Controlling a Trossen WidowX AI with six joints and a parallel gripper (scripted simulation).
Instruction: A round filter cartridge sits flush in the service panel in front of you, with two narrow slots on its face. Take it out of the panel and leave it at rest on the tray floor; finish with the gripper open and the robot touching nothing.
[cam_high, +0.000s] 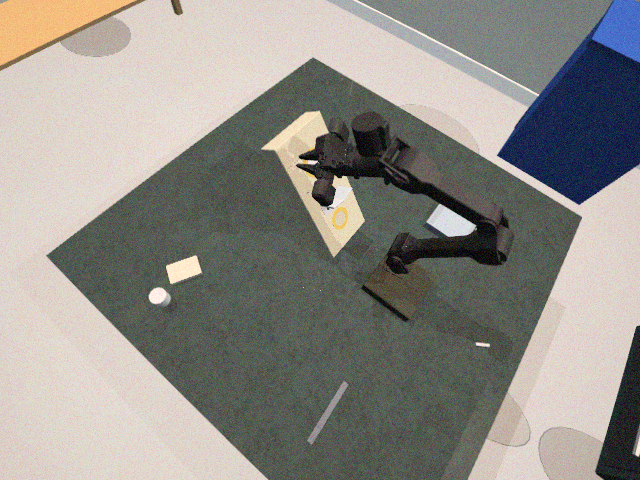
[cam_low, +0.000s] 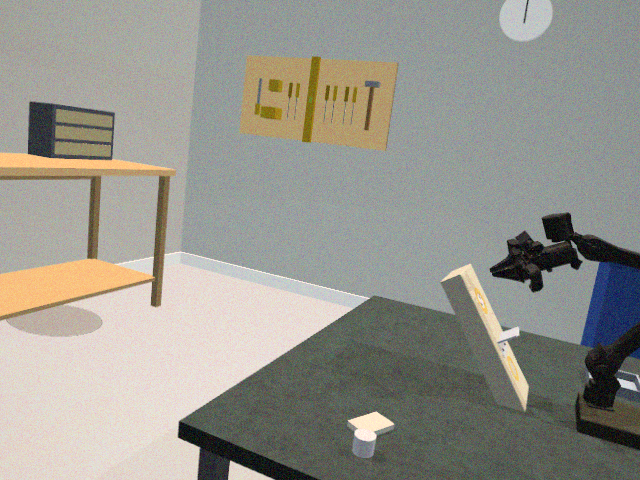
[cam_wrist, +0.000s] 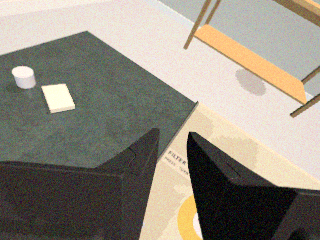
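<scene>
Right now my gripper tip is 110 mm above the round filter cartridge, 100 mm to the left of it and 20 mm short of it. The rest, counted from my gripper tip: cream service panel 190 mm below, 90 mm to the right, 30 mm behind; cream block 340 mm below, 290 mm to the left, 220 mm ahead; white bracket 200 mm below, 80 mm to the right, 80 mm behind.
</scene>
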